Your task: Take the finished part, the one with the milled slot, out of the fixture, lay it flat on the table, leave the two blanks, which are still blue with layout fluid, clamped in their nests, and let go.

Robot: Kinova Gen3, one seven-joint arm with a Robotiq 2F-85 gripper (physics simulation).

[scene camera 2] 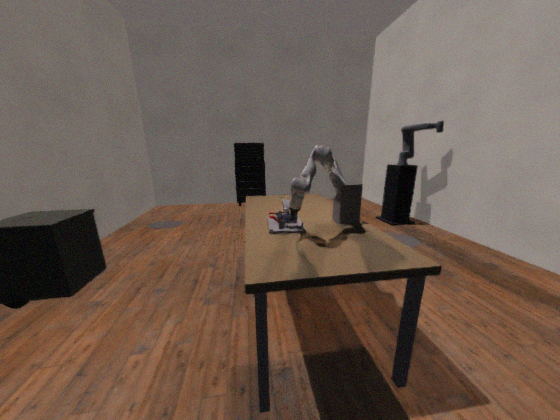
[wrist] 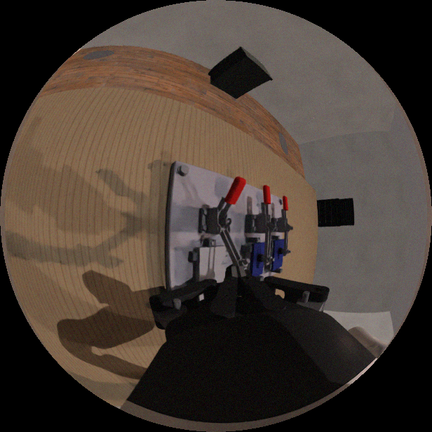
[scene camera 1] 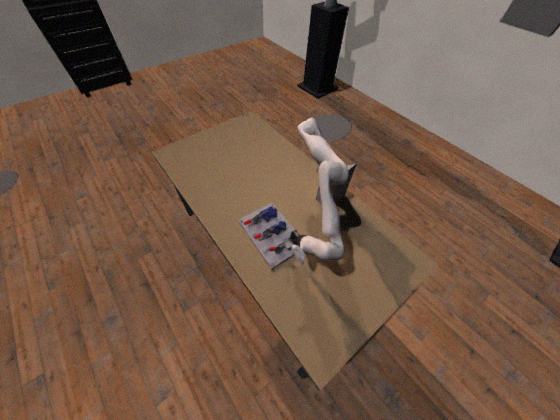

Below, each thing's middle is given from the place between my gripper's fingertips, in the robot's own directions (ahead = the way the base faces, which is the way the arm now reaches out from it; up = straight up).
Labels:
My gripper is now 6 cm above the finished part (wrist: 210, 263), 2 cm past it and 1 cm to the left of it. The rest, counted from my hand: fixture plate (scene camera 1: 262, 244) 12 cm to the right, 8 cm below, 2 cm ahead.

